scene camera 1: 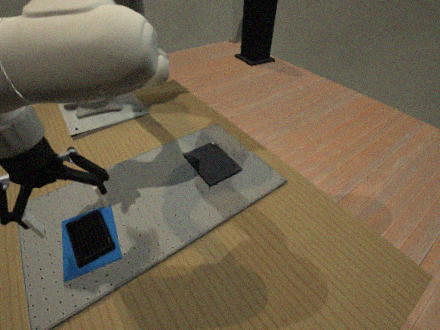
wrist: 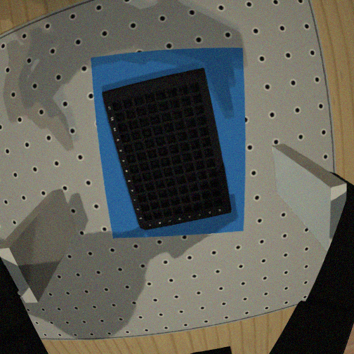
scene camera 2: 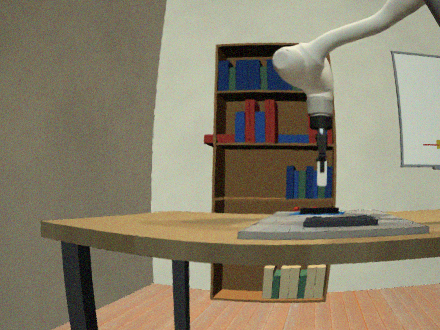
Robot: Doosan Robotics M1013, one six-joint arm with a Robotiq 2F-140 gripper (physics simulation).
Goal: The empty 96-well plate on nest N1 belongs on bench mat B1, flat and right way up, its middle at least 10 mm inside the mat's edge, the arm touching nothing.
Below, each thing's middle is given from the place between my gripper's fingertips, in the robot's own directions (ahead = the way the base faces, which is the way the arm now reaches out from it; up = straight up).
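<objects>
The black 96-well plate [scene camera 1: 90,239] is 8 cm below my hand. I also see the blue bench mat B1 [scene camera 1: 70,268], which is 9 cm below my hand and 1 cm ahead of it.
</objects>
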